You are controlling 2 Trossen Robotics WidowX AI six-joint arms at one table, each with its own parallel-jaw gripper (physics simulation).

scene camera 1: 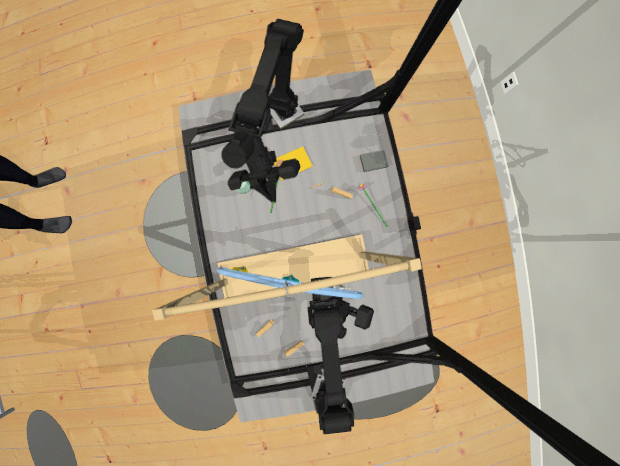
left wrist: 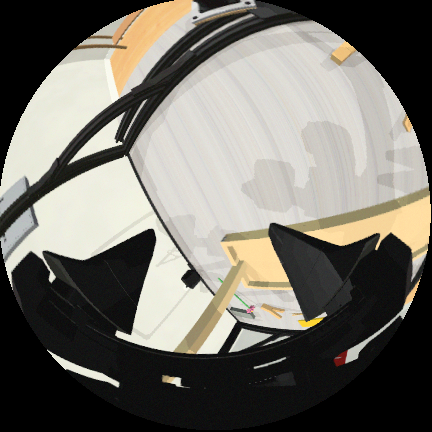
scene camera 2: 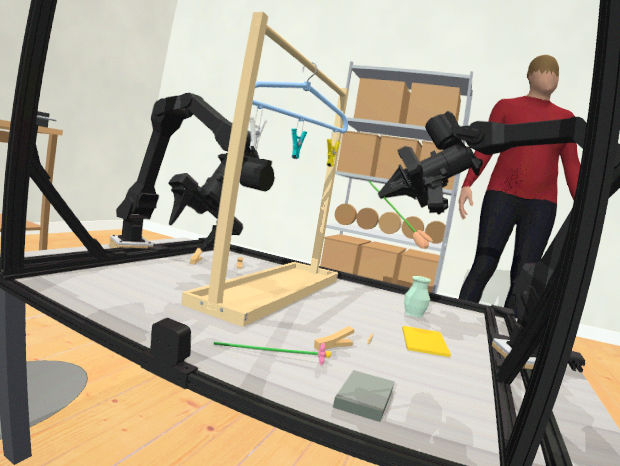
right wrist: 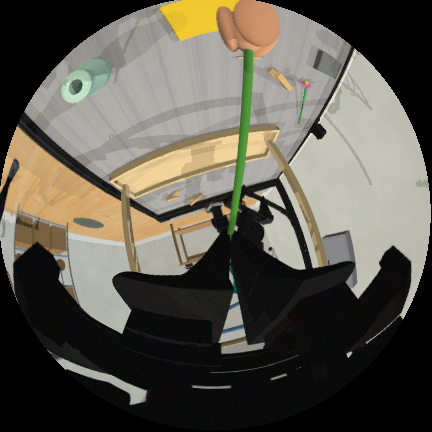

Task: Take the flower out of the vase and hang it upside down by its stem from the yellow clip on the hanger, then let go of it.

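Pixels of known places: left gripper, fingertip midpoint: (scene camera 1: 354, 303) (left wrist: 212, 231) (scene camera 2: 186, 237) (right wrist: 253, 190); right gripper, fingertip midpoint: (scene camera 1: 274, 202) (scene camera 2: 378, 196) (right wrist: 227, 235); left arm's base, origin of the base link: (scene camera 2: 131, 239) (right wrist: 214, 207); right arm's base, origin of the base link: (scene camera 1: 284, 109).
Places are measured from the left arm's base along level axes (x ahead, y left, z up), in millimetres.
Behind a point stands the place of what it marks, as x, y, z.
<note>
The salmon-headed flower (scene camera 1: 272, 206) {550, 325, 244} (scene camera 2: 422, 239) {685, 334, 158} (right wrist: 255, 25) is out of the pale green vase (scene camera 1: 243, 187) {603, 462, 36} (scene camera 2: 417, 299) {632, 449, 11} (right wrist: 100, 72) {621, 451, 24}, which stands upright. My right gripper (scene camera 2: 381, 194) {564, 326, 225} (right wrist: 227, 235) {564, 326, 225} is shut on its green stem near the stem's end, well above the table; the blossom hangs lower, slanting away. The yellow clip (scene camera 1: 240, 269) {379, 350, 316} (scene camera 2: 331, 151) {383, 340, 314} hangs from the blue hanger (scene camera 1: 250, 276) {386, 307, 429} (scene camera 2: 283, 84) {401, 154, 427}, apart from the flower. My left gripper (left wrist: 212, 231) {337, 15, 76} is open and empty, at the rack's other side; the rack partly hides it in scene camera 2.
The wooden rack (scene camera 1: 210, 304) {324, 357, 500} (scene camera 2: 235, 165) {508, 11, 237} carries the hanger, with a teal clip (scene camera 1: 290, 278) {391, 229, 317} (scene camera 2: 297, 142) {395, 222, 313} and a white clip (scene camera 2: 258, 131) {407, 109, 315}. A pink flower (scene camera 1: 375, 207) {666, 13, -21} (scene camera 2: 270, 348) {671, 17, -21}, yellow square (scene camera 1: 300, 156) {770, 313, -26} (scene camera 2: 426, 341) {748, 325, -26}, grey block (scene camera 1: 374, 160) {828, 58, -17} (scene camera 2: 364, 393) {834, 45, -18} and wooden pieces (scene camera 1: 341, 192) {682, 142, -11} lie on the table.
</note>
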